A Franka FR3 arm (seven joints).
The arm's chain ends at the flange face. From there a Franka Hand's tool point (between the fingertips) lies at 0.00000 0.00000 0.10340 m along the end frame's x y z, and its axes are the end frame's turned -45 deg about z.
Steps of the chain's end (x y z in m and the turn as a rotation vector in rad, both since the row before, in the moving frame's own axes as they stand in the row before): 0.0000 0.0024 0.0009 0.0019 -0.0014 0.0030; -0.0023 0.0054 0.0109 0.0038 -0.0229 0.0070; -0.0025 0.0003 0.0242 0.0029 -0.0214 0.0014; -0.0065 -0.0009 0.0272 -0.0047 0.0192 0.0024; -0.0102 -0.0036 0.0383 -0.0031 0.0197 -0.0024
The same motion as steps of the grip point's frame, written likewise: -0.0017 0.0015 0.0009 0.0023 0.0004 0.0030; -0.0068 0.0002 0.0109 0.0189 -0.0135 0.0070; -0.0033 -0.0033 0.0242 0.0172 -0.0131 0.0014; -0.0029 -0.0035 0.0272 -0.0169 0.0103 0.0024; -0.0035 -0.0081 0.0383 -0.0161 0.0117 -0.0024
